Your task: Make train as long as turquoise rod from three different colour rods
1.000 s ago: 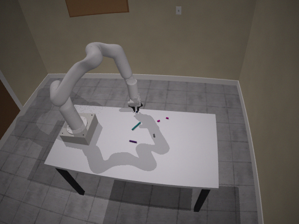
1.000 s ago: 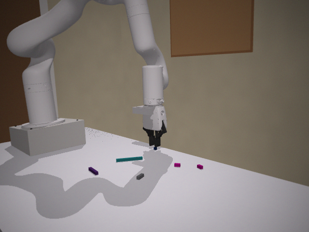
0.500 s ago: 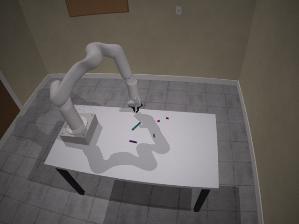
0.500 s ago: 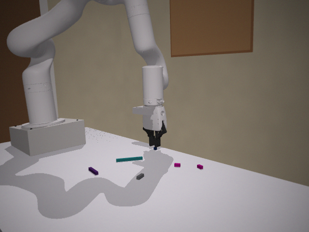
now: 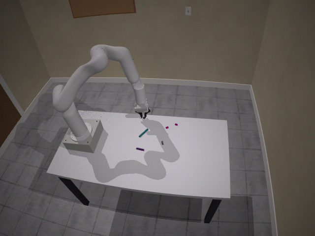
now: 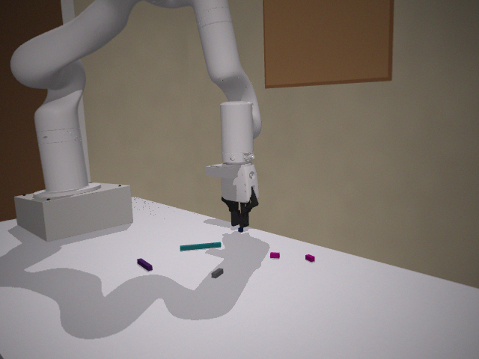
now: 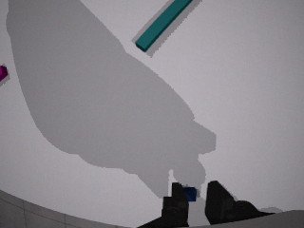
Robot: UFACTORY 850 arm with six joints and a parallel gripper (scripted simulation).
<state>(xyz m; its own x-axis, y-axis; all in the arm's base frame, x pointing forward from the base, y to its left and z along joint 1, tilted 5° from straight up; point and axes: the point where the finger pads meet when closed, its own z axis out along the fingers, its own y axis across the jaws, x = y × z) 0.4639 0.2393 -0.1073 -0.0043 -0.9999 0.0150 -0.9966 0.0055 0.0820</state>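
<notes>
Right now my hand is 3 cm above the blue rod. Round my hand: purple rod (32 cm to the right, 3 cm below); turquoise rod (1 cm ahead, 16 cm to the right, 3 cm below); grey rod (17 cm ahead, 26 cm to the right, 3 cm below).
</notes>
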